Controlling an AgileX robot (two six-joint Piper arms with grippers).
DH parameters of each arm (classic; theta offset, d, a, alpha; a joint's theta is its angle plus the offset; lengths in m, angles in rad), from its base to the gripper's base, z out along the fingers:
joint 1: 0 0.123 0 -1.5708
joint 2: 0.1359 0 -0.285 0
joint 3: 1.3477 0 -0.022 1.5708
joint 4: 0 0.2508 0 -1.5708
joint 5: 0 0 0.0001 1.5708
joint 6: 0 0.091 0 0
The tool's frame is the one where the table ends.
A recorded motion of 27 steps. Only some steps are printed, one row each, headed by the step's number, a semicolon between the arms.
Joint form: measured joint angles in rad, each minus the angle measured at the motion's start. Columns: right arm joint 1, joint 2, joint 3, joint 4, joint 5, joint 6; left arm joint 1, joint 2, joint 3, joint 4, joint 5, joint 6.
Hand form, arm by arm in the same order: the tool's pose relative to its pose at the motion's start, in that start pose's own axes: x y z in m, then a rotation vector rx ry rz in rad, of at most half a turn. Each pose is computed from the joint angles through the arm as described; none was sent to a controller.
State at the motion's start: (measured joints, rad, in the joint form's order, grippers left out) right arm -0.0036 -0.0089 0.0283 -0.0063 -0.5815 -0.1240; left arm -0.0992 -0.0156 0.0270 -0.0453 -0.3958 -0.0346
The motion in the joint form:
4: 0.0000 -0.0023 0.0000 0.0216 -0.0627 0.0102; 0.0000 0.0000 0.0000 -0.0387 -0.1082 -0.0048
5: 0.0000 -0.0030 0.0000 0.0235 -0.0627 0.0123; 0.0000 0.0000 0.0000 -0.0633 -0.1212 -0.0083
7: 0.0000 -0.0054 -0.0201 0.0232 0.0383 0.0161; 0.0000 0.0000 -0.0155 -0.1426 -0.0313 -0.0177
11: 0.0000 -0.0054 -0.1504 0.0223 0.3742 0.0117; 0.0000 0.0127 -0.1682 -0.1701 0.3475 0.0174
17: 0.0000 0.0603 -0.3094 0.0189 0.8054 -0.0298; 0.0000 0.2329 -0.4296 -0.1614 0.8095 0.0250
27: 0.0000 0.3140 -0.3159 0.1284 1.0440 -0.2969; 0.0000 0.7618 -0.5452 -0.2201 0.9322 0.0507
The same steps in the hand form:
4: -0.0058 -0.0019 -0.0004 0.0200 -0.0631 0.0279; -0.0099 0.0014 -0.0005 -0.0128 -0.1087 -0.0397
5: -0.0058 -0.0020 -0.0004 0.0211 -0.0637 0.0315; -0.0110 0.0025 -0.0007 -0.0232 -0.1222 -0.0651
7: -0.0032 -0.0015 0.0019 0.0107 0.0141 0.0358; -0.0078 0.0048 0.0009 -0.0533 -0.0490 -0.1491
11: -0.0148 -0.0026 0.0126 -0.0179 0.2178 0.0325; -0.0235 -0.0026 0.0093 -0.0226 0.1917 -0.1528
17: -0.0220 -0.0030 0.0212 -0.0744 0.5513 -0.0102; -0.0463 -0.0133 0.0368 0.0130 0.6126 -0.1387
27: 0.0240 0.0077 0.0268 -0.2724 1.0044 -0.1355; 0.0132 -0.0146 0.1000 -0.0296 1.1413 -0.1881

